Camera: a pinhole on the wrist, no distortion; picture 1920 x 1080 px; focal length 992.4 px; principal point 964.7 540.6 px. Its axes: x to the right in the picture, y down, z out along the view. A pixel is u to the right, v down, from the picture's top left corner.
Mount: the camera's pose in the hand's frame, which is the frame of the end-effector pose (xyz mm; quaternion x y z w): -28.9 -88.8 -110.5 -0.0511 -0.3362 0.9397 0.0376
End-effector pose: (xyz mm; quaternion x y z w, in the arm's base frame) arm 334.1 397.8 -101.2 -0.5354 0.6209 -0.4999 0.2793
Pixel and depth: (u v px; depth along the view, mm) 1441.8 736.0 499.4
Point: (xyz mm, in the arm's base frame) 769.5 681.2 186.3
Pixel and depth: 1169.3 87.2 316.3
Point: 627.6 459.0 -45.2
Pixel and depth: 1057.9 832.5 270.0
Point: 520.1 491.2 158.0
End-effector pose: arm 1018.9 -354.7 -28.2 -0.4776 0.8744 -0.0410 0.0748
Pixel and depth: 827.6 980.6 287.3
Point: 1347.9 -531.1 -4.1
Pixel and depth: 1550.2 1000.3 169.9
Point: 1297.1 -359.7 57.3
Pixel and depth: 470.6 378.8 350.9
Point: 1233.9 -595.3 -202.1
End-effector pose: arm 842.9 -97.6 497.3 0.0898 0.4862 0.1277 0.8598
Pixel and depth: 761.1 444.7 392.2
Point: 1076.5 -401.8 518.7
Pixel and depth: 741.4 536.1 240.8
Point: 941.1 -334.2 473.0
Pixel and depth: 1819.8 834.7 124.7
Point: 752.8 -318.2 546.1
